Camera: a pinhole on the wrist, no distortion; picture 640 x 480 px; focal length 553.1 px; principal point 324.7 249.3 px. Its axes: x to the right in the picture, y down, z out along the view. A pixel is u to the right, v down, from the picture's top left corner.
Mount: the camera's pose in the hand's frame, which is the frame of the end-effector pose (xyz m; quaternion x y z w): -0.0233 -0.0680 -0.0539 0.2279 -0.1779 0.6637 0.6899
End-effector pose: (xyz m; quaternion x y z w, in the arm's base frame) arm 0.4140 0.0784 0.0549 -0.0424 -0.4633 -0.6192 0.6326
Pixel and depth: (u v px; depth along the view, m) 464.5 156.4 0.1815
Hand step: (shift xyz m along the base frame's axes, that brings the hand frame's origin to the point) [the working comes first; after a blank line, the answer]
In the camera's frame: 0.0459 -0.0305 0.1815

-0.1750 0.0305 0.0132
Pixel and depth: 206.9 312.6 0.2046
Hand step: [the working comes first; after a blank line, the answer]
In the camera's frame: -0.0436 0.0234 0.2046

-0.2213 0.0373 -0.0830
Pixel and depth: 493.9 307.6 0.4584
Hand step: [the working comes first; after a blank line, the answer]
In the camera's frame: 0.1402 0.0483 0.4584

-0.3773 0.2377 0.1023
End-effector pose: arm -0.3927 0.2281 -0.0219 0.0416 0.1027 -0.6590 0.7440
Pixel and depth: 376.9 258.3 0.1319
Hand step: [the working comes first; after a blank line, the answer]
In the camera's frame: 0.0124 0.0021 0.1319

-0.1245 -0.0123 0.0745
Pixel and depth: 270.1 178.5 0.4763
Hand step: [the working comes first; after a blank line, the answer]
In the camera's frame: -0.0470 -0.0610 0.4763

-0.3289 -0.1693 0.3189
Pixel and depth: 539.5 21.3 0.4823
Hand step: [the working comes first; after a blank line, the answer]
In the camera's frame: 0.1873 -0.1988 0.4823

-0.1121 -0.3157 0.3932
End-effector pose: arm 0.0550 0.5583 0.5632 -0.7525 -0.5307 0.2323 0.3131
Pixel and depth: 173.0 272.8 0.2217
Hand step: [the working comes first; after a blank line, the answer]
In the camera's frame: -0.0608 0.0094 0.2217

-0.2319 0.0578 0.1049
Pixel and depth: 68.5 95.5 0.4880
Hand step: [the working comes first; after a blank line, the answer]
In the camera's frame: -0.2260 -0.1357 0.4880

-0.4514 0.2960 0.2247
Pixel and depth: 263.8 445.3 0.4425
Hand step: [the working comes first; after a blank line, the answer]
In the camera's frame: -0.0487 0.1568 0.4425

-0.4850 0.0033 0.0450
